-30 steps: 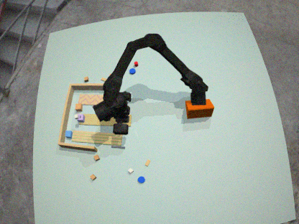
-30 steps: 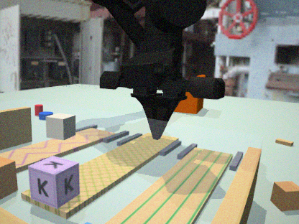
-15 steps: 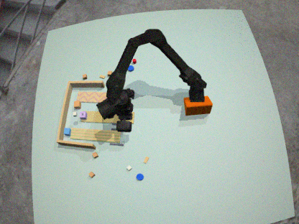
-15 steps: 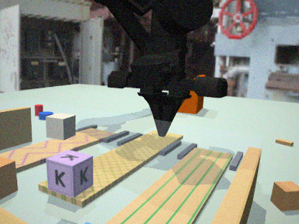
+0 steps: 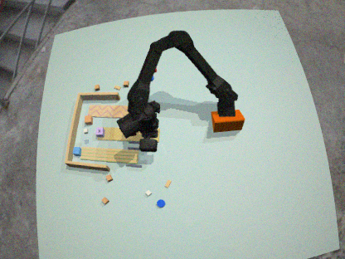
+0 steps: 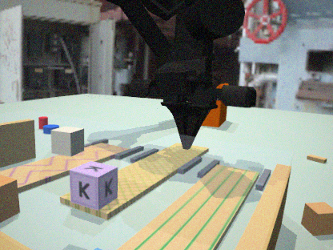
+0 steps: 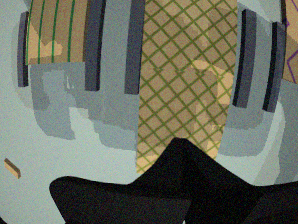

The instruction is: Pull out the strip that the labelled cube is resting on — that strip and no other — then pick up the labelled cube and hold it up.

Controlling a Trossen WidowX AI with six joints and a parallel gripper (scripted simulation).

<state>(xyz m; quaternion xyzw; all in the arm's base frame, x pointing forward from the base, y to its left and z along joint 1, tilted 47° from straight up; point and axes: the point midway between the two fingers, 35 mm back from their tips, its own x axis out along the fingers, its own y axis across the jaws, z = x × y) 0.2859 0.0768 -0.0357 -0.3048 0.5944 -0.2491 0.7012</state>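
Right now my gripper tip is 21 cm short of the labelled cube and 2 cm below it. Also, from my gripper tip: red cylinder (2 cm ahead, 30 cm to the right, 1 cm above).
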